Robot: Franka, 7 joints.
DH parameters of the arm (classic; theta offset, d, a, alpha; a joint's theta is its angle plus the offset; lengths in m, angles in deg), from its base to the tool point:
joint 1: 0 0.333 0 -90
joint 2: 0 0 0 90
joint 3: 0 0.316 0.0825 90
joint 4: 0 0 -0.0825 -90
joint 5: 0 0.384 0 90
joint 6: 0 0 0.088 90
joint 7: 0 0.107 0 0
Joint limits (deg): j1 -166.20..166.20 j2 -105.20..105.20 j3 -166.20..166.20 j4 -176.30..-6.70 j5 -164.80..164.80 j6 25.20..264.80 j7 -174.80..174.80
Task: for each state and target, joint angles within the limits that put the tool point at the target. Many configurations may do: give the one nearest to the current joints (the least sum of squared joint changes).
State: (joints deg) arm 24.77 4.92 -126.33 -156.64 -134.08 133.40 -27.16
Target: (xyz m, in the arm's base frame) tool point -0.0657 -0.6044 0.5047
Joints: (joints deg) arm 29.69 -4.57 -122.66 -114.21 -136.59 127.29 -27.16
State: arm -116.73 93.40 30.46 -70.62 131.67 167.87 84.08
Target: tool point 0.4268 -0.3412 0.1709
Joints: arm -108.93 80.10 75.13 -110.76 142.88 179.85 84.08
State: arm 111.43 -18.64 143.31 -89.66 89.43 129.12 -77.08
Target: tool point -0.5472 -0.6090 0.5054
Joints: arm 68.16 -54.26 136.49 -48.37 91.35 136.92 -77.08
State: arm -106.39 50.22 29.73 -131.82 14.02 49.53 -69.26
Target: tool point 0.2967 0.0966 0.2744
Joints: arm -68.26 56.11 67.49 -139.91 27.69 57.54 -69.26
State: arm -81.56 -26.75 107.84 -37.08 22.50 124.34 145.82
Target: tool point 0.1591 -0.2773 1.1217
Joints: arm -98.78 19.96 97.48 -20.00 21.70 131.42 145.82
